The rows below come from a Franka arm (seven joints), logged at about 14 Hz.
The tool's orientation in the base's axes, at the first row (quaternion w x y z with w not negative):
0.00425 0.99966 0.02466 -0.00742
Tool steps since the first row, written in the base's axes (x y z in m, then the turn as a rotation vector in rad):
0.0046 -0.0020 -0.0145 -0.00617 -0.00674 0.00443
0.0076 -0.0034 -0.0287 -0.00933 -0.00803 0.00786
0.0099 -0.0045 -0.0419 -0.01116 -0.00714 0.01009
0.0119 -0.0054 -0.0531 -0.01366 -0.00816 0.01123
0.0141 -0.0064 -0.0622 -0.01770 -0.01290 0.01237
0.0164 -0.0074 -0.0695 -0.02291 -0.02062 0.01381
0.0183 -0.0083 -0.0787 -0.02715 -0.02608 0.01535
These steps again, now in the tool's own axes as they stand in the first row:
0.0047 0.0021 0.0144 -0.00656 0.00646 -0.00428
0.0079 0.0035 0.0286 -0.00983 0.00762 -0.00765
0.0103 0.0046 0.0418 -0.01165 0.00666 -0.00986
0.0124 0.0055 0.0530 -0.01421 0.00757 -0.01096
0.0147 0.0066 0.0620 -0.01850 0.01211 -0.01199
0.0171 0.0076 0.0693 -0.02410 0.01958 -0.01329
0.0191 0.0086 0.0785 -0.02863 0.02483 -0.01472

